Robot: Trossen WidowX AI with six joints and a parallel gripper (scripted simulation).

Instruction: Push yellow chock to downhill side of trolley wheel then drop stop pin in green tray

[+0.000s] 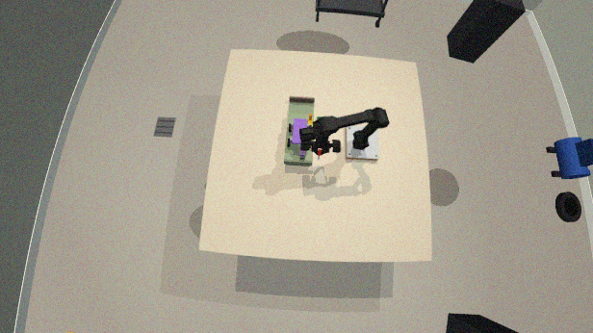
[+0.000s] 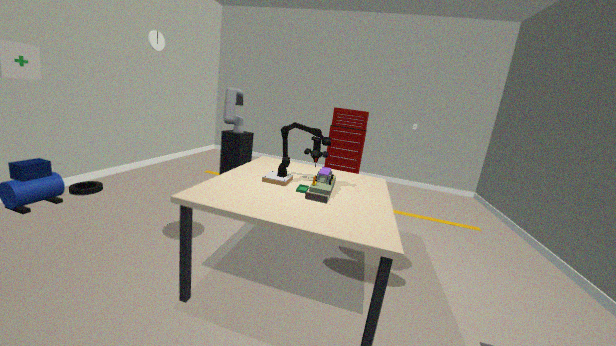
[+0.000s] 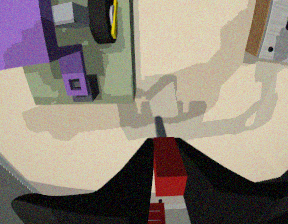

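The green tray lies 22 cm to the right of my gripper tip and 18 cm below it. From my gripper tip the other things lie so: red-headed stop pin: right at my gripper tip; yellow chock: 7 cm ahead, 20 cm to the right, 9 cm below; purple trolley: 12 cm ahead, 11 cm to the right, 6 cm below.
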